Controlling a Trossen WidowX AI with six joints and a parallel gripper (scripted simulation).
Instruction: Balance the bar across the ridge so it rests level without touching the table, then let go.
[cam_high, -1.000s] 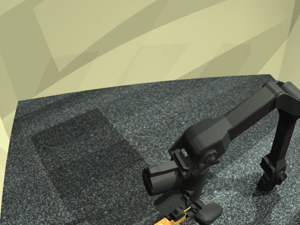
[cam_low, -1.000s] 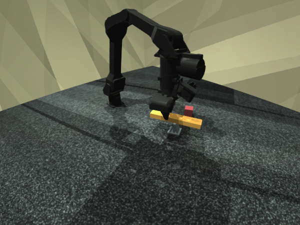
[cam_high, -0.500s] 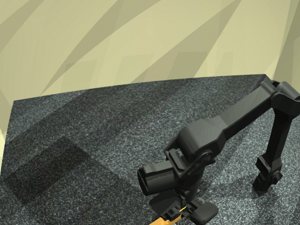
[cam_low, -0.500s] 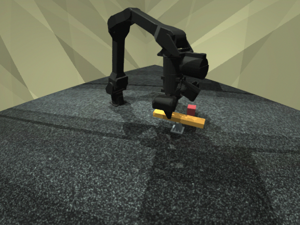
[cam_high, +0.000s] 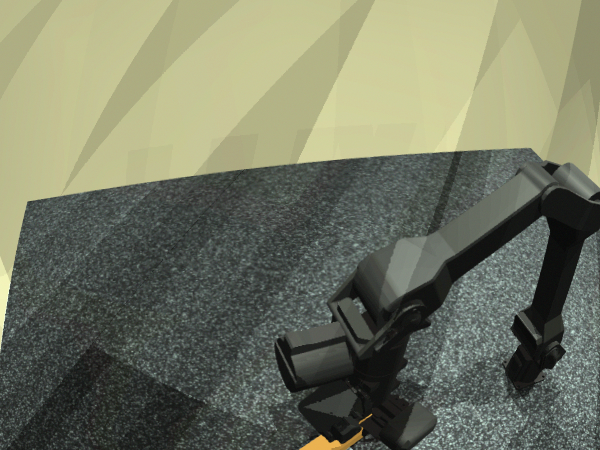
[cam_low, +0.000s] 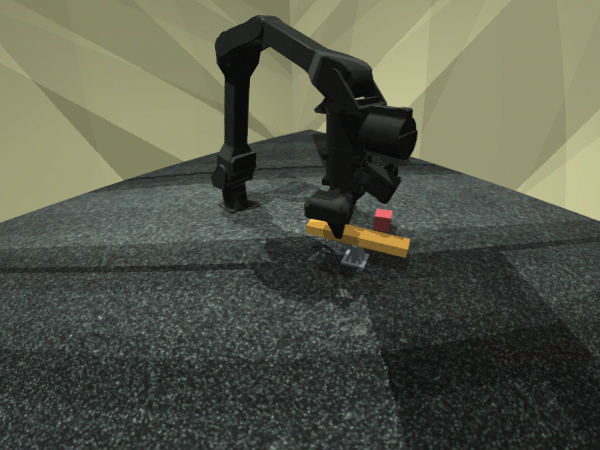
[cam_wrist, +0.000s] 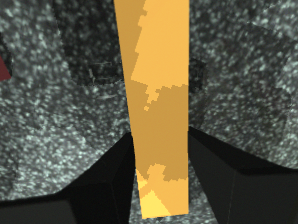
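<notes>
Now: gripper tip 3 cm short of the orange bar and 1 cm to the right of it. The rest, counted from my gripper tip: blue block 16 cm to the left, 16 cm behind, 4 cm below; then red cube 14 cm to the left, 4 cm below, 1 cm behind.
</notes>
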